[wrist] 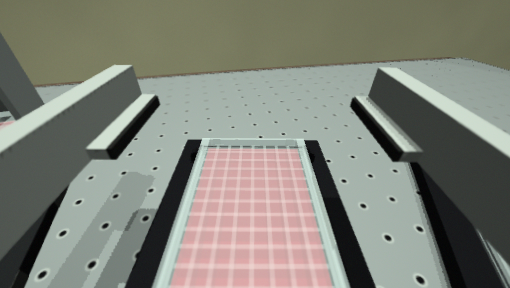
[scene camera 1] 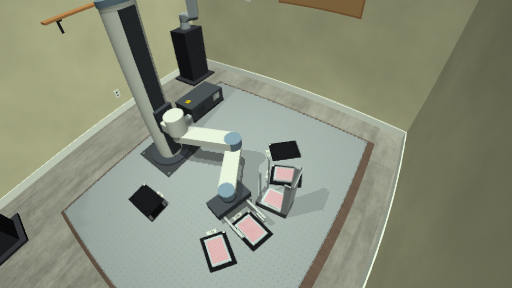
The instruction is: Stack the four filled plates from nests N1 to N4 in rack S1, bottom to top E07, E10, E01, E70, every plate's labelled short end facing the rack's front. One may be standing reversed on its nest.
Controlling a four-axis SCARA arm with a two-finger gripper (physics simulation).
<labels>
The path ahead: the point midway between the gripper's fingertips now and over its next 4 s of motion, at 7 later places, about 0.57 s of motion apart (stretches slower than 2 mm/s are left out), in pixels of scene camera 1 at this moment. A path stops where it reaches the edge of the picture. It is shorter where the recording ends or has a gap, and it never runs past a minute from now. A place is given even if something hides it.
My gripper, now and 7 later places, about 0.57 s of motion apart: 254,228; 254,232; 254,229; 253,218; 252,203; 253,198; 268,184; 285,166
</labels>
